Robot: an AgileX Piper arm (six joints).
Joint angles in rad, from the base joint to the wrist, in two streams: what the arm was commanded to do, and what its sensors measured. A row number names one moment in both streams.
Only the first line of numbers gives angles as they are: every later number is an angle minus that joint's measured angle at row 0.
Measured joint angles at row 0:
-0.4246, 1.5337, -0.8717, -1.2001, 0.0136, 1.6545
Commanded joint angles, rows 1 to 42:
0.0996, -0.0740, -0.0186, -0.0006, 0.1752, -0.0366
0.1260, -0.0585, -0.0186, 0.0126, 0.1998, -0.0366
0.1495, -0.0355, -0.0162, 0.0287, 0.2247, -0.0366
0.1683, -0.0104, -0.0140, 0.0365, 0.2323, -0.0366
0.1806, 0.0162, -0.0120, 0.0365, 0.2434, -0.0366
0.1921, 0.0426, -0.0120, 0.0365, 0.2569, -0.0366
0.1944, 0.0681, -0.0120, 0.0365, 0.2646, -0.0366
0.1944, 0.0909, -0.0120, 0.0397, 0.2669, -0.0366
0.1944, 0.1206, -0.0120, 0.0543, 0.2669, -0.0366
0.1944, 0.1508, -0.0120, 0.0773, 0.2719, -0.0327
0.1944, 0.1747, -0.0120, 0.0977, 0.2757, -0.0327
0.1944, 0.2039, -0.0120, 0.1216, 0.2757, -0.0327
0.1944, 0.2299, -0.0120, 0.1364, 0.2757, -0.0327
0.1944, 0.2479, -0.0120, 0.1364, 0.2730, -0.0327
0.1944, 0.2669, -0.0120, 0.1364, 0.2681, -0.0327
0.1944, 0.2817, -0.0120, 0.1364, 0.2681, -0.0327
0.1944, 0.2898, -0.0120, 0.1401, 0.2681, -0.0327
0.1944, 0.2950, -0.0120, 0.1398, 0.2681, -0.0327
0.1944, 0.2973, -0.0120, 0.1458, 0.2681, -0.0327
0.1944, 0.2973, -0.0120, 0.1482, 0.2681, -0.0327
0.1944, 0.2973, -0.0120, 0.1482, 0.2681, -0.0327
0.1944, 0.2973, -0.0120, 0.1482, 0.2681, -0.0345
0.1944, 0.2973, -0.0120, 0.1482, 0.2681, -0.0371
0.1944, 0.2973, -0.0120, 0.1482, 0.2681, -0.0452
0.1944, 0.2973, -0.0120, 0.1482, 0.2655, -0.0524
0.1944, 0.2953, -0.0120, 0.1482, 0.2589, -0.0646
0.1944, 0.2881, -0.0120, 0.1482, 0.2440, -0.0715
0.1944, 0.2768, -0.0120, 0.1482, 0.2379, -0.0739
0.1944, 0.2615, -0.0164, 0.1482, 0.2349, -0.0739
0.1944, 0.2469, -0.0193, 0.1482, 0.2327, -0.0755
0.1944, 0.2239, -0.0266, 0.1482, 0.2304, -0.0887
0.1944, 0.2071, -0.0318, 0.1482, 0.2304, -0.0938
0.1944, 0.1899, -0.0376, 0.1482, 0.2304, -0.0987
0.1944, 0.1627, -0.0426, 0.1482, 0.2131, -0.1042
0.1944, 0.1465, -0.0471, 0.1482, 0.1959, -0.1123
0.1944, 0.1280, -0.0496, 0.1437, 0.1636, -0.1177
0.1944, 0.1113, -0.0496, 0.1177, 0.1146, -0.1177
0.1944, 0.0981, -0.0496, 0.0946, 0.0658, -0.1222
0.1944, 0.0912, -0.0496, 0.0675, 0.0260, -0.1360
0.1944, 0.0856, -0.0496, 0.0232, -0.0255, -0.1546
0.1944, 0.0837, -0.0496, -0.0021, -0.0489, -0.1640
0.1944, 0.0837, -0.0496, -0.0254, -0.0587, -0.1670
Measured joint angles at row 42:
0.1917, 0.1051, -0.0467, 0.0953, 0.0415, -0.1257
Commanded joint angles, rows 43 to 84:
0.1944, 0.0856, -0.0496, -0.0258, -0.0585, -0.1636
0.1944, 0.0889, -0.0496, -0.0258, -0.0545, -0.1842
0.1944, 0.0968, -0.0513, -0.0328, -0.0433, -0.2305
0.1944, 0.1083, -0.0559, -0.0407, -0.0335, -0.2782
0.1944, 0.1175, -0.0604, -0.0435, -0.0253, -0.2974
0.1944, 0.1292, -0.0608, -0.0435, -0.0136, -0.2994
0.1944, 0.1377, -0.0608, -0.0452, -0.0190, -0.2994
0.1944, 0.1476, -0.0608, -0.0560, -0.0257, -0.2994
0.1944, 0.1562, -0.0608, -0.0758, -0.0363, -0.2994
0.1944, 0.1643, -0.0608, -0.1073, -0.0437, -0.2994
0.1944, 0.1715, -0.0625, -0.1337, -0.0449, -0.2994
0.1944, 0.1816, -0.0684, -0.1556, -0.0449, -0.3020
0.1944, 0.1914, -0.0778, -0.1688, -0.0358, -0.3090
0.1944, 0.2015, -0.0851, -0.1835, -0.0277, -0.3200
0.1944, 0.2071, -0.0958, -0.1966, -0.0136, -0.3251
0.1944, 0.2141, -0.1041, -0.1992, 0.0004, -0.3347
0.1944, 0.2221, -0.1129, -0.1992, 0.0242, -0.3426
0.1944, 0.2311, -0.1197, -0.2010, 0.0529, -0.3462
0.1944, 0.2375, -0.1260, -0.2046, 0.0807, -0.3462
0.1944, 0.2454, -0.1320, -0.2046, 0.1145, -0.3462
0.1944, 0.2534, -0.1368, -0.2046, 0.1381, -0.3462
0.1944, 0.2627, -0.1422, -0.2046, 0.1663, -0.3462
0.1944, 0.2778, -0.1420, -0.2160, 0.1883, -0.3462
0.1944, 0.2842, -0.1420, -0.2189, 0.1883, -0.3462
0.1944, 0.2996, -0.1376, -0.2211, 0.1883, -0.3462
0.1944, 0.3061, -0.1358, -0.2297, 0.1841, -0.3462
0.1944, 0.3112, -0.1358, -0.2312, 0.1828, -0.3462
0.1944, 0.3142, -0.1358, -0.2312, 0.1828, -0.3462
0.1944, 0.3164, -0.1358, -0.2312, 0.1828, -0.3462
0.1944, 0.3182, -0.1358, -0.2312, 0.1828, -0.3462
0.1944, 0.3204, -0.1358, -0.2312, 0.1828, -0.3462
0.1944, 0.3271, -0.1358, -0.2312, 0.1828, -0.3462
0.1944, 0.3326, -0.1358, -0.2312, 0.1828, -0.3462
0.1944, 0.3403, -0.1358, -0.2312, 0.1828, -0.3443
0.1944, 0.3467, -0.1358, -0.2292, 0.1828, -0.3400
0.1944, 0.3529, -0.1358, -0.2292, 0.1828, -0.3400
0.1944, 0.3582, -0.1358, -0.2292, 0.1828, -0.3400
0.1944, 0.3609, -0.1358, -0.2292, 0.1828, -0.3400
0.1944, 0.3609, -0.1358, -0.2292, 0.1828, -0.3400
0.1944, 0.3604, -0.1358, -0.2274, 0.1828, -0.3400
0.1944, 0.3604, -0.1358, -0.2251, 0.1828, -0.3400
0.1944, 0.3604, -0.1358, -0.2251, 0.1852, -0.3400
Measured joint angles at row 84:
0.1917, 0.3509, -0.1368, -0.2234, 0.1651, -0.3386
